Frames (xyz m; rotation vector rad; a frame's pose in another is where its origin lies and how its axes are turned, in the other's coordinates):
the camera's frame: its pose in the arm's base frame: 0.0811 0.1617 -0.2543 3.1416 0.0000 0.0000
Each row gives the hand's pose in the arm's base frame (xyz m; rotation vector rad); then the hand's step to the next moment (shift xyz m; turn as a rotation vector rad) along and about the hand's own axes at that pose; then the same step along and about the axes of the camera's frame.
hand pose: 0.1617 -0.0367 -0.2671 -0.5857 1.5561 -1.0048
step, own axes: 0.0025 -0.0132 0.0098 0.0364 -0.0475 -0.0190
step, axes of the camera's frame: 0.0068 0.0116 -0.0098 -0.0342 0.0484 -0.0207
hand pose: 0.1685 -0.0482 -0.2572 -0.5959 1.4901 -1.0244
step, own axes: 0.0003 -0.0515 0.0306 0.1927 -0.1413 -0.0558
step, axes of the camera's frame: 0.0200 0.0333 -0.0456 -0.1176 0.2146 -0.0181
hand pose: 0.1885 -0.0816 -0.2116 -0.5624 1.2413 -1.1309
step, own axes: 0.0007 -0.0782 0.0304 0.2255 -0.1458 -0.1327
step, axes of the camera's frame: 0.0001 0.0380 -0.0748 -0.1933 0.2283 0.0150
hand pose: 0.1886 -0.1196 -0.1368 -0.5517 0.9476 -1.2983
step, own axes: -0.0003 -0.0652 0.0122 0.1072 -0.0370 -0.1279
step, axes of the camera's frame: -0.0259 0.0162 -0.0589 -0.1280 0.0911 0.0674
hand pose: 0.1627 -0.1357 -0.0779 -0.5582 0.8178 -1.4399
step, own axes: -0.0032 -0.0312 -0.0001 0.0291 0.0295 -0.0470
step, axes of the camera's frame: -0.0197 -0.0006 -0.0244 -0.0191 0.0198 0.0563
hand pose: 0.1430 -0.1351 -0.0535 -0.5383 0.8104 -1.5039
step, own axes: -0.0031 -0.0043 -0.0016 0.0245 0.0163 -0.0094
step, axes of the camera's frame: -0.0037 -0.0032 -0.0026 0.0010 0.0220 0.0216
